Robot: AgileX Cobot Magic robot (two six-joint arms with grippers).
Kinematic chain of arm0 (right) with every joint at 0, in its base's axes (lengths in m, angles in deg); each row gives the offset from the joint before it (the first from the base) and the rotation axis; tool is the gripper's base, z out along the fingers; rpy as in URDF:
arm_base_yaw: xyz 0 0 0.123 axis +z
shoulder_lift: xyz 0 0 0 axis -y
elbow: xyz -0.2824 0 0.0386 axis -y
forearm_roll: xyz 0.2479 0 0.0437 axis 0.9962 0 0.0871
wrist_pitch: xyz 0 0 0 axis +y
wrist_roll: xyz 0.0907 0 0.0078 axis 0.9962 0 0.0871
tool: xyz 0 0 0 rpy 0 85 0
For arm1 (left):
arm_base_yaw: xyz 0 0 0.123 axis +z
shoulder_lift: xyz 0 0 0 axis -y
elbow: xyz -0.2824 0 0.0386 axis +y
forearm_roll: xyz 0.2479 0 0.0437 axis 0.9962 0 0.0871
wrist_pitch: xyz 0 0 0 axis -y
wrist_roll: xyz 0.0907 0 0.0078 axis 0.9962 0 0.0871
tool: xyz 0 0 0 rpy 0 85 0
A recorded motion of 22 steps. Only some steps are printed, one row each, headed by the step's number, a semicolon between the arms.
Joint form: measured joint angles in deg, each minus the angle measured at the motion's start. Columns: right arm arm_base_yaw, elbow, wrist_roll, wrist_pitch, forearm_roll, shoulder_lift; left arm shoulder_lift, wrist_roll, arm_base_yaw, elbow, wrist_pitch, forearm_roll.
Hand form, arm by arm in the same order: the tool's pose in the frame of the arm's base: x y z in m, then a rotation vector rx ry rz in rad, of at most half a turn. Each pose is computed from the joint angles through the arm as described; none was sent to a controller.
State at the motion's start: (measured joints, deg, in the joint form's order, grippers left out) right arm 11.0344 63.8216 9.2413 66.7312 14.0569 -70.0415; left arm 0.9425 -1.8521 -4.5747 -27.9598 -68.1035 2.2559
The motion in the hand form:
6: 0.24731 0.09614 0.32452 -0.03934 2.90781 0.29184; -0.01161 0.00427 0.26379 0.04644 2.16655 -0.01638
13: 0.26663 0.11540 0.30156 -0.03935 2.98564 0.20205; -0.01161 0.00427 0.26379 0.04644 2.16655 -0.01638
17: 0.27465 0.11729 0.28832 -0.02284 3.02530 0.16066; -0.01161 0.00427 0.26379 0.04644 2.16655 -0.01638
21: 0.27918 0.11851 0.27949 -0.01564 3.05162 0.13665; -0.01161 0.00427 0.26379 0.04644 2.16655 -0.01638
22: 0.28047 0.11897 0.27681 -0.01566 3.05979 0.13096; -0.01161 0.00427 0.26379 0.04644 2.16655 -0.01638
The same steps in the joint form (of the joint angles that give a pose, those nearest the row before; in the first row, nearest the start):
6: 7.86 7.11 6.59 3.72 -6.78 -10.02; 0.00 0.00 0.00 0.00 0.00 0.00
13: 11.10 9.18 10.32 3.81 -9.75 -16.69; 0.00 0.00 0.00 0.00 0.00 0.00
17: 11.10 9.28 11.11 3.81 -10.60 -19.34; 0.00 0.00 0.00 0.00 0.00 0.00
21: 11.10 9.28 11.44 3.81 -10.98 -21.00; 0.00 0.00 0.00 0.00 0.00 0.00
22: 11.10 9.28 11.44 3.81 -11.02 -21.51; 0.00 0.00 0.00 0.00 0.00 0.00

